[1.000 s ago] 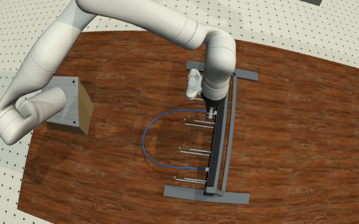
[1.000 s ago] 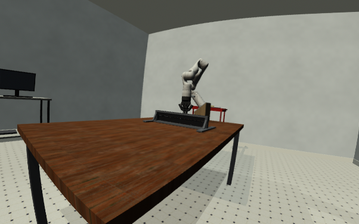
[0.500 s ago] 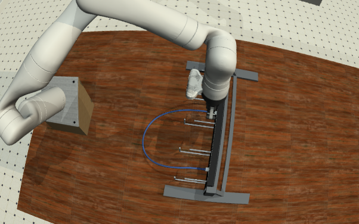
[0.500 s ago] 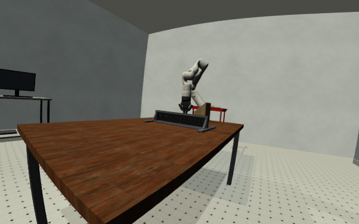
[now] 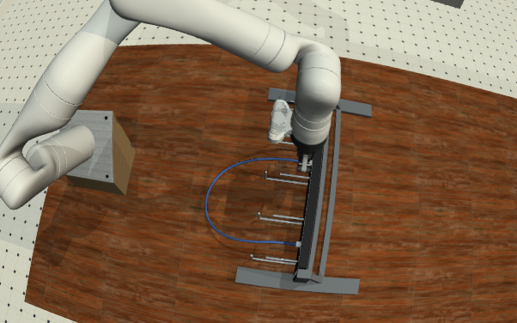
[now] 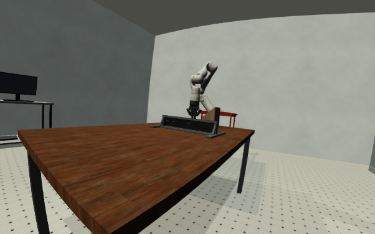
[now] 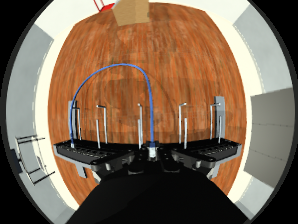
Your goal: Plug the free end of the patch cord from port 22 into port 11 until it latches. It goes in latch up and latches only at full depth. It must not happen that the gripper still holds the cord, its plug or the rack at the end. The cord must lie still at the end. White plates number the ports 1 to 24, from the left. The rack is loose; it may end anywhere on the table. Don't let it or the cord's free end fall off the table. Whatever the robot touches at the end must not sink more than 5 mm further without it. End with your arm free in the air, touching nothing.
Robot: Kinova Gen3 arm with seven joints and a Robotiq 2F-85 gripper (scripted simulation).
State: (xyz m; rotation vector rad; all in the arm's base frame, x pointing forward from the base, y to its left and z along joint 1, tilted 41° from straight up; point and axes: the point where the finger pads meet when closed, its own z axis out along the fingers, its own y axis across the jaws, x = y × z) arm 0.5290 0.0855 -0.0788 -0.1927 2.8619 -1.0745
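Now: hand 10 mm short of the plug and 10 mm above it.
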